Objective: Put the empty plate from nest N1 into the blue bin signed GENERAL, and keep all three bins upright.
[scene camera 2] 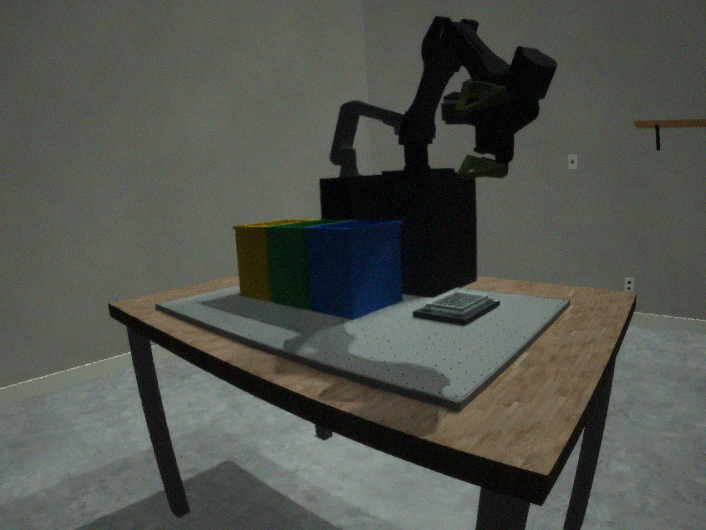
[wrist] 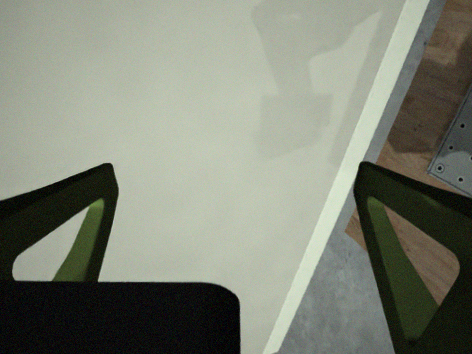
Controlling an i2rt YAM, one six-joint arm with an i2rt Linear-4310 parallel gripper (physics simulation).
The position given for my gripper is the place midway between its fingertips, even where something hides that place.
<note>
In view: my gripper (scene camera 2: 459, 145), a clear gridded plate (scene camera 2: 458, 302), a green bin (scene camera 2: 287, 247), a blue bin (scene camera 2: 354, 267) and a dark nest (scene camera 2: 482, 310).
My gripper is seen too in the wrist view (wrist: 235, 176). The wrist view misses the clear gridded plate: it is out of frame. The wrist view does not show the green bin: it is out of frame.
</note>
